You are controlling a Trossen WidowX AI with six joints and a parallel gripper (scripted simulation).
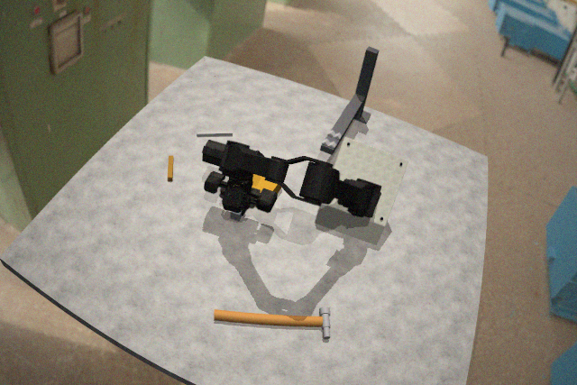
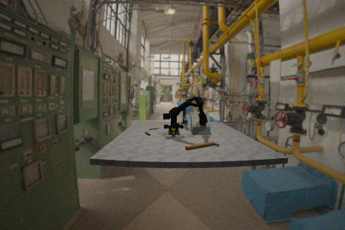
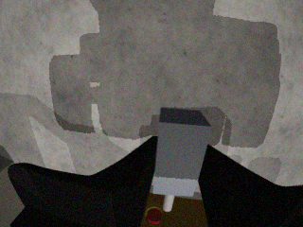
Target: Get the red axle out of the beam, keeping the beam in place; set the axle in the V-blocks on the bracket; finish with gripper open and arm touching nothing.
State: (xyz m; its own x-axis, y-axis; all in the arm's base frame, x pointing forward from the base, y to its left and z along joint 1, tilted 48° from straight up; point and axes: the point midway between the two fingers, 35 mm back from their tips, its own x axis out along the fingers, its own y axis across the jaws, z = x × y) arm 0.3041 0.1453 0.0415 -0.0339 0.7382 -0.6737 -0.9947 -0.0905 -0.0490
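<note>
The beam is 120 mm to the right of my gripper tip and 10 mm above it. Round my gripper tip: short orange stick: 260 mm ahead, 60 mm to the right, 10 mm below; block: 20 mm to the right, 10 mm above.
</note>
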